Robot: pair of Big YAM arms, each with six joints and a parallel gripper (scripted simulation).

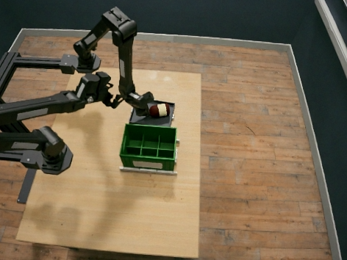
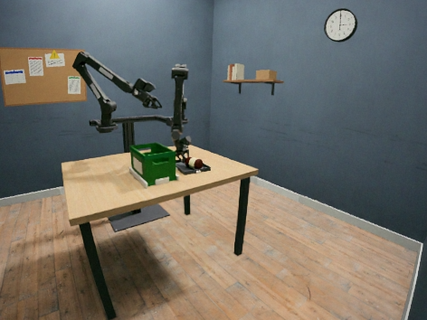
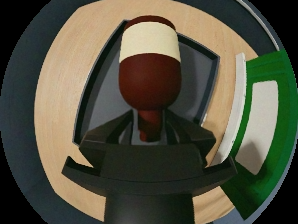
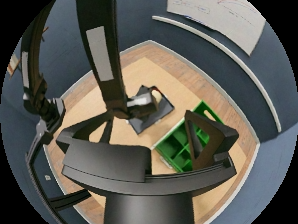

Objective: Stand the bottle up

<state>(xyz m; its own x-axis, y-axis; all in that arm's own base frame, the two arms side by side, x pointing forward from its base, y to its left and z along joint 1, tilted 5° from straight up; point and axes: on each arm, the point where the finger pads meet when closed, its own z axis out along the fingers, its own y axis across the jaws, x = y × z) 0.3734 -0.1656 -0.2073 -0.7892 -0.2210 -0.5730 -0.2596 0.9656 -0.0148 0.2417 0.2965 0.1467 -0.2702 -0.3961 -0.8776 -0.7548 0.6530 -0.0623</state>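
Now: left hand 20 mm short of the tray, 20 mm to the right of it and 30 mm above it. The rest, counted from my left hand: bottle (50 mm ahead, 10 mm to the left); then green crate (40 mm ahead, 260 mm to the right, 40 mm above).
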